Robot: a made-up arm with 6 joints. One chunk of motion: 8 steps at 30 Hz.
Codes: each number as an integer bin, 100 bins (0 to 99) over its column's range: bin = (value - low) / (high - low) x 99, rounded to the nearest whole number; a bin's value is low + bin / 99 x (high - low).
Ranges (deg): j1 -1.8..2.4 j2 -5.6..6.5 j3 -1.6..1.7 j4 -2.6..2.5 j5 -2..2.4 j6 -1.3..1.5
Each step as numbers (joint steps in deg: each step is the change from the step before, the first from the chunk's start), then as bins.
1 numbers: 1.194 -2.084 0.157 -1.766 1.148 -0.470
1 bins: 71 29 53 16 71 29
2 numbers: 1.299 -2.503 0.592 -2.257 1.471 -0.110
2 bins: 73 25 66 7 78 42
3 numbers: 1.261 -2.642 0.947 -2.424 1.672 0.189
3 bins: 72 24 76 3 83 53
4 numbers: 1.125 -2.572 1.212 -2.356 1.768 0.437
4 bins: 69 25 84 5 85 61
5 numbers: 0.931 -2.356 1.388 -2.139 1.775 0.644
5 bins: 64 27 90 9 85 69
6 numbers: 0.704 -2.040 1.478 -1.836 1.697 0.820
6 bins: 59 29 92 15 83 75
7 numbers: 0.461 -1.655 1.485 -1.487 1.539 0.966
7 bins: 53 32 93 22 80 80
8 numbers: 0.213 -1.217 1.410 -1.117 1.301 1.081
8 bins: 47 36 90 29 74 84
